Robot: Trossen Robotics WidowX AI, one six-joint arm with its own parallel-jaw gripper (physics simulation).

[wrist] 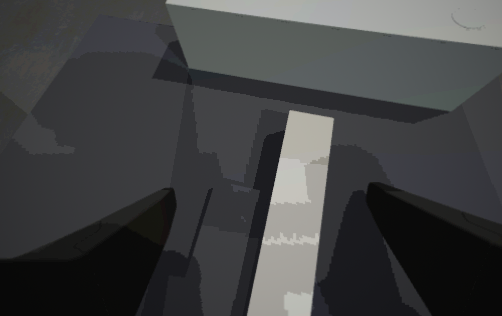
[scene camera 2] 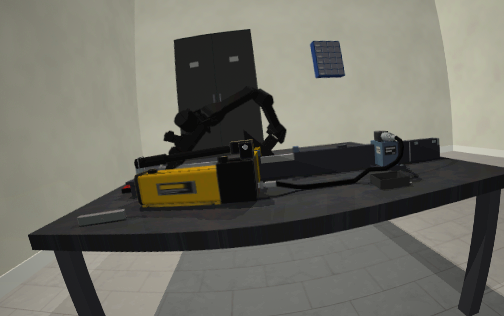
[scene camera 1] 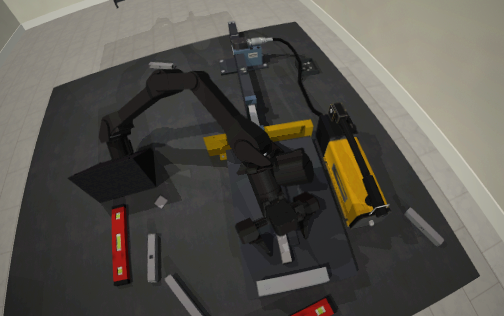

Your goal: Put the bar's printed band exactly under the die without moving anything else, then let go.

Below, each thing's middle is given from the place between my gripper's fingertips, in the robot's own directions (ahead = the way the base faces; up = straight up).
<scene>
The yellow and black power unit (scene camera 2: 231, 180) is 26 cm ahead of my hand, 11 cm to the left of it and 1 cm above it.
</scene>
